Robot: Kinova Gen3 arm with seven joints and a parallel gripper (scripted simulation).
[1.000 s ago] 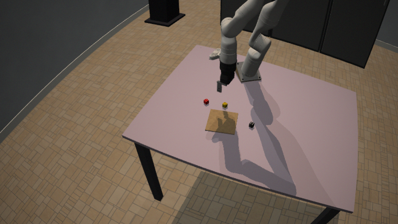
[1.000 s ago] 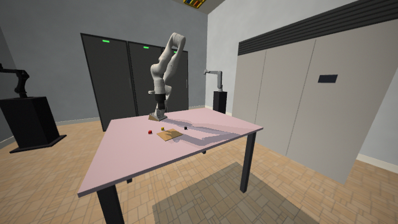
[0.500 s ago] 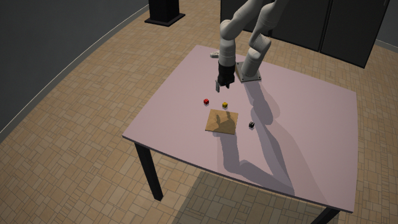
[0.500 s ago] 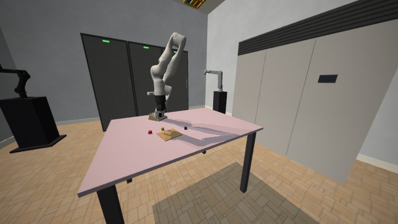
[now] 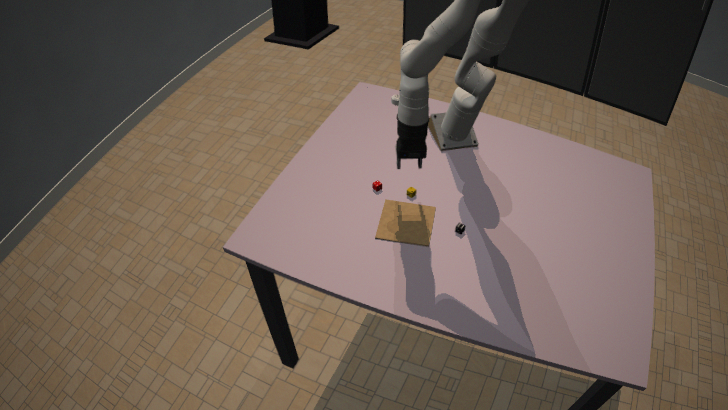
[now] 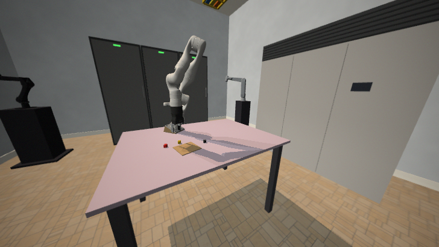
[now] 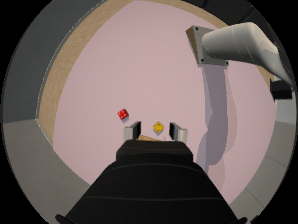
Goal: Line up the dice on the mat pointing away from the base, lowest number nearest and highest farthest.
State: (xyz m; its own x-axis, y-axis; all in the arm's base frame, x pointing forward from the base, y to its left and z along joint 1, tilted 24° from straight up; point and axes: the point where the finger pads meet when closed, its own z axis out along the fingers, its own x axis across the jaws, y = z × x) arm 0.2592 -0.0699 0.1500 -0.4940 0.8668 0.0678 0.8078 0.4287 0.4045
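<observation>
My hand is 100 mm above the yellow die, 10 mm to the right of it and 10 mm short of it. From my hand the other things lie so: square mat: 110 mm below, 110 mm ahead, 50 mm to the left; then black die: 190 mm to the left, 100 mm below, 70 mm ahead; then red die: 100 mm below, 80 mm to the right, 30 mm ahead.
</observation>
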